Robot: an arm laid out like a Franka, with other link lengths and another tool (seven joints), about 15 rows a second.
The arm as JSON. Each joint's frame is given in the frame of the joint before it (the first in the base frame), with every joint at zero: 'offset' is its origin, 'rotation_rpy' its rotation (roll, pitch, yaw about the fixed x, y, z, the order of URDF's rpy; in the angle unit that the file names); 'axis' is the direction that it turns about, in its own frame. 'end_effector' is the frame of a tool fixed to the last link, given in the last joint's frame.
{
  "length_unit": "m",
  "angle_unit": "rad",
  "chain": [
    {
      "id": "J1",
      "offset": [
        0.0,
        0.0,
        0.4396
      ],
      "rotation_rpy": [
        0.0,
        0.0,
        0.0
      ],
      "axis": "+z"
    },
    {
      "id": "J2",
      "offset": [
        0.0,
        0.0,
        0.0
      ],
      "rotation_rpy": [
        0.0,
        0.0,
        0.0
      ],
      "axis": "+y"
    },
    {
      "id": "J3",
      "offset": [
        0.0,
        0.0,
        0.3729
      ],
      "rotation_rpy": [
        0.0,
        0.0,
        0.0
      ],
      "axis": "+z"
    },
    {
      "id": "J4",
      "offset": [
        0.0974,
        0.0,
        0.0
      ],
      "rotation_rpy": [
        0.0,
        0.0,
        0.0
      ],
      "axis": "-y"
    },
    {
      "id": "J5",
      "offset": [
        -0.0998,
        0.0,
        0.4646
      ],
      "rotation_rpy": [
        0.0,
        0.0,
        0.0
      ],
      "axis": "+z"
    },
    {
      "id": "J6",
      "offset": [
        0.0,
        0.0,
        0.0
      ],
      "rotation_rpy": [
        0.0,
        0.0,
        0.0
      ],
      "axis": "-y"
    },
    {
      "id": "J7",
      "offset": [
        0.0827,
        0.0,
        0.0
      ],
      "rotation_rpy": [
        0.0,
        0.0,
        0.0
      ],
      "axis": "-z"
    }
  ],
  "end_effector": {
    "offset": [
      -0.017,
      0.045,
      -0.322
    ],
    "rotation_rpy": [
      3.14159,
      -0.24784,
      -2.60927
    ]
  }
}
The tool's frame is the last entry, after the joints.
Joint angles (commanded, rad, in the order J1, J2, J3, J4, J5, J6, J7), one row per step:
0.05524, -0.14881, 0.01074, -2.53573, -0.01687, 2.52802, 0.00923
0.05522, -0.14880, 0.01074, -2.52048, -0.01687, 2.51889, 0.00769
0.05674, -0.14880, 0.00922, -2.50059, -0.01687, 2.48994, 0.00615
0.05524, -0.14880, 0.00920, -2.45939, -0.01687, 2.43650, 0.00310
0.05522, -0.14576, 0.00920, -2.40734, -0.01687, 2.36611, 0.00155
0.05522, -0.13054, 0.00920, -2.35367, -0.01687, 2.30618, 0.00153
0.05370, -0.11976, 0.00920, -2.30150, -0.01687, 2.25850, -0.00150
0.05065, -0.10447, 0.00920, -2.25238, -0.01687, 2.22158, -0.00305
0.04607, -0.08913, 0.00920, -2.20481, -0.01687, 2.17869, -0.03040
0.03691, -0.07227, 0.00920, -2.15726, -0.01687, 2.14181, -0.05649
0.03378, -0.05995, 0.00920, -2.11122, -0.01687, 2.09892, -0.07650
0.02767, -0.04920, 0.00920, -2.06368, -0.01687, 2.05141, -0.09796
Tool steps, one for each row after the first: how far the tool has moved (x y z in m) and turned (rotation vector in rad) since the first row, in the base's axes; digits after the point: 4 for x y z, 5 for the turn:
0.0059, 0.0003, 0.0067, 0.00007, -0.00610, 0.00141
0.0082, 0.0004, 0.0135, -0.00086, 0.00293, 0.00259
0.0146, -0.0004, 0.0289, -0.00266, 0.01510, 0.00343
0.0203, -0.0003, 0.0469, -0.00493, 0.03639, 0.00404
0.0275, -0.0001, 0.0606, -0.00674, 0.05779, 0.00328
0.0377, -0.0006, 0.0774, -0.00778, 0.06406, 0.00413
0.0487, -0.0018, 0.0912, -0.00822, 0.06715, 0.00212
0.0556, -0.0048, 0.1036, -0.01170, 0.07797, 0.02416
0.0641, -0.0105, 0.1158, -0.01431, 0.08437, 0.04046
0.0698, -0.0127, 0.1295, -0.01650, 0.09369, 0.05666
0.0743, -0.0168, 0.1447, -0.01848, 0.10460, 0.07129

